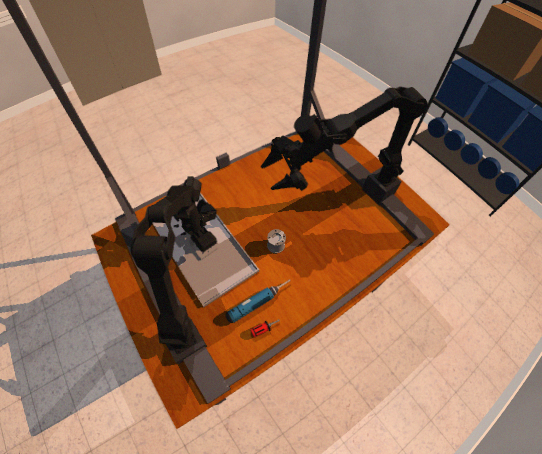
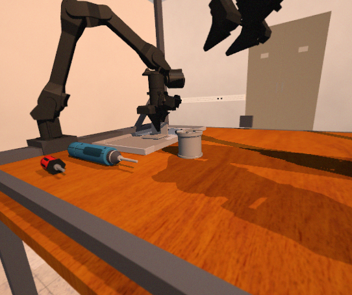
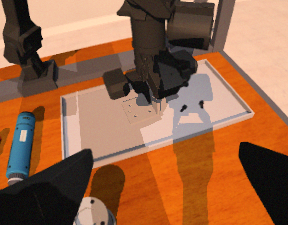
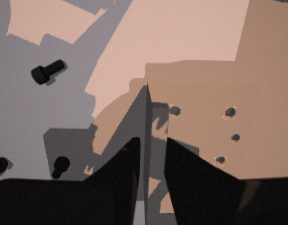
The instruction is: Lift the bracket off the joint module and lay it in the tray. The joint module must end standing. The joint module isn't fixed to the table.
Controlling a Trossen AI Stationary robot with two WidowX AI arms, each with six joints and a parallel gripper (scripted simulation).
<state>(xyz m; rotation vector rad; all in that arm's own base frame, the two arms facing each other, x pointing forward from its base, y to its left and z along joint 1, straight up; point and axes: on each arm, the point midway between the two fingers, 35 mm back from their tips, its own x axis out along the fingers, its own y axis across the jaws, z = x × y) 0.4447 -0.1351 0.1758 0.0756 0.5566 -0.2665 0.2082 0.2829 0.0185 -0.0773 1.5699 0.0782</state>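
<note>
Right now my right hand is 40 mm above the grey L-shaped bracket and 30 mm short of it. The rest, counted from my right hand: tray: 50 mm below, 10 mm ahead; grey joint module: 210 mm to the left, 180 mm ahead, 30 mm below; small red screwdriver: 380 mm ahead, 40 mm below, 10 mm to the right.
</note>
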